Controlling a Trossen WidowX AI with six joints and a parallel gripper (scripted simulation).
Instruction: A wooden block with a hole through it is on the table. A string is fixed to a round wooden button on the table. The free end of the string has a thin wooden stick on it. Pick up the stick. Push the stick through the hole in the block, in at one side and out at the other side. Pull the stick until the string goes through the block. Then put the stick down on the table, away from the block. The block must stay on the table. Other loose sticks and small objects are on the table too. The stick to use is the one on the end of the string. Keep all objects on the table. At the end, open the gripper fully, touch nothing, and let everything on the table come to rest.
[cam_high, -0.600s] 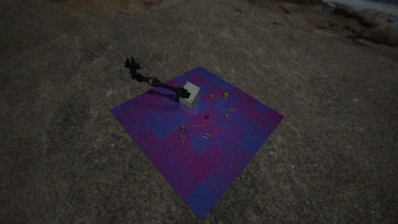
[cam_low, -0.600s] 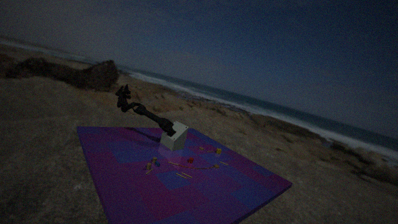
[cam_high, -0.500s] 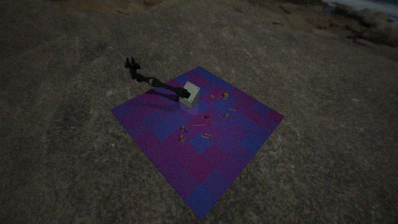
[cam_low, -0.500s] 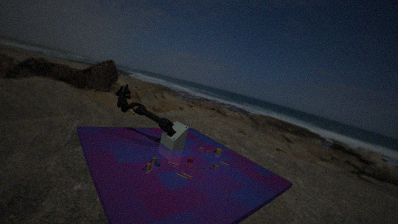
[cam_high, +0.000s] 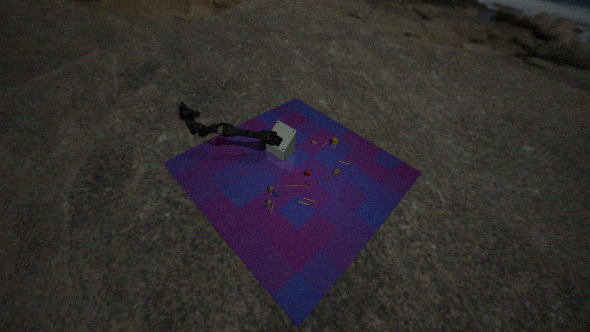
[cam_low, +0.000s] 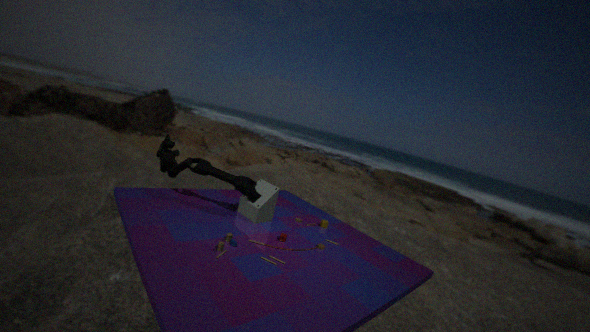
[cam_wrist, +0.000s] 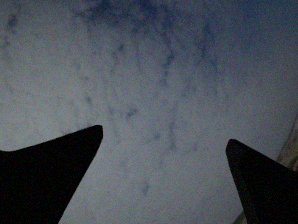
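Now: gripper tip 890 mm short of the red block, 310 mm to the right of it and 280 mm above it. Also, from my gripper tip: yellow cube 840 mm ahead, 720 mm to the left, 280 mm below; blue piece 850 mm ahead, 40 mm to the left, 290 mm below; round button 1020 mm ahead, 460 mm to the left, 290 mm below.
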